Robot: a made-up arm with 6 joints.
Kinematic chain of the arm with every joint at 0, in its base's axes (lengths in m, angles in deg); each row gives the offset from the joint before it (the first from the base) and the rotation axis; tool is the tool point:
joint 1: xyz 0 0 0.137 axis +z
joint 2: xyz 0 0 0 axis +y
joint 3: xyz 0 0 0.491 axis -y
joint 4: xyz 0 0 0 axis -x
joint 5: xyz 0.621 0 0 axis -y
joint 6: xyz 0 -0.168 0 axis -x
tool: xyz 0 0 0
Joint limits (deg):
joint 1: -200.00..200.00
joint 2: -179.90..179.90
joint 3: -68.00..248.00
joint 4: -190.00..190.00
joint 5: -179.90..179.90
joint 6: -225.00..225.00
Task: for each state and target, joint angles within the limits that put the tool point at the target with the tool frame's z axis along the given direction. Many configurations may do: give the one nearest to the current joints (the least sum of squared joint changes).
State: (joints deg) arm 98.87 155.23 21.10 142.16 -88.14 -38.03
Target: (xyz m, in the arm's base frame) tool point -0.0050 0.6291 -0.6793 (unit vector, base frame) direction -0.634 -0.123 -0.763
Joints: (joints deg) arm 77.26 115.67 33.40 148.71 -49.55 -18.57
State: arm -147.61 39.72 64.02 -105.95 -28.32 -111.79
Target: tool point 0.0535 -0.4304 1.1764 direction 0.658 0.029 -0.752
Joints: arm -96.20 16.13 91.71 -126.38 -58.01 -152.66
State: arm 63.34 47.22 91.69 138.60 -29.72 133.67
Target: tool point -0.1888 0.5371 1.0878 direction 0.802 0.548 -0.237
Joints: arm 100.12 43.91 100.78 123.01 2.26 119.39
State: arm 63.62 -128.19 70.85 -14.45 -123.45 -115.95
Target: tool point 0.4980 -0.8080 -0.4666 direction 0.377 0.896 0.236
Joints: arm 111.66 -124.10 90.87 -11.57 -115.57 -141.24
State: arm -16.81 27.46 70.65 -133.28 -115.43 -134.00
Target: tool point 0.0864 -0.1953 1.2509 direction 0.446 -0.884 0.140
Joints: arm -69.20 10.00 103.63 -93.90 -114.57 -85.12
